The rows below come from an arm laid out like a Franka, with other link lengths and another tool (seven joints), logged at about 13 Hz.
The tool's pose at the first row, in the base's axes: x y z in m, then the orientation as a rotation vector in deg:
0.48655, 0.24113, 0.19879, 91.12, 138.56, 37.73
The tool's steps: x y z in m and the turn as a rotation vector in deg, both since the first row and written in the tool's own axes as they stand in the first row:
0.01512, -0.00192, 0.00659, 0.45, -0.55, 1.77
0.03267, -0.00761, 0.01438, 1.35, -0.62, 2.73
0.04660, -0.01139, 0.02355, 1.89, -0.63, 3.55
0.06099, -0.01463, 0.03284, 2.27, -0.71, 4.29
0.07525, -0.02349, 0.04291, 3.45, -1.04, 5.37
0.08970, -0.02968, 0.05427, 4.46, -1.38, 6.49
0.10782, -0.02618, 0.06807, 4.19, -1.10, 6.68
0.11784, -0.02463, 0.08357, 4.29, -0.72, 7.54
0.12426, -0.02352, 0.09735, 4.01, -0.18, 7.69
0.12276, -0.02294, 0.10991, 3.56, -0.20, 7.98
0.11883, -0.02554, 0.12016, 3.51, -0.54, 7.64
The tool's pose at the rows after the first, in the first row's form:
0.48116, 0.25593, 0.19352, 93.58, 137.34, 37.01
0.47209, 0.27199, 0.18572, 95.17, 137.29, 36.10
0.46663, 0.28578, 0.17721, 96.44, 137.10, 35.61
0.46147, 0.30019, 0.16887, 97.55, 136.80, 35.23
0.45200, 0.31283, 0.15730, 99.38, 136.62, 33.75
0.44515, 0.32687, 0.14581, 101.19, 136.27, 32.44
0.44572, 0.34810, 0.13688, 101.36, 136.15, 33.05
0.44867, 0.36181, 0.12478, 102.55, 135.87, 33.42
0.45211, 0.37166, 0.11366, 102.70, 135.96, 34.28
0.45794, 0.37384, 0.10264, 102.89, 135.43, 34.82
0.46128, 0.37215, 0.09199, 102.40, 135.40, 34.50

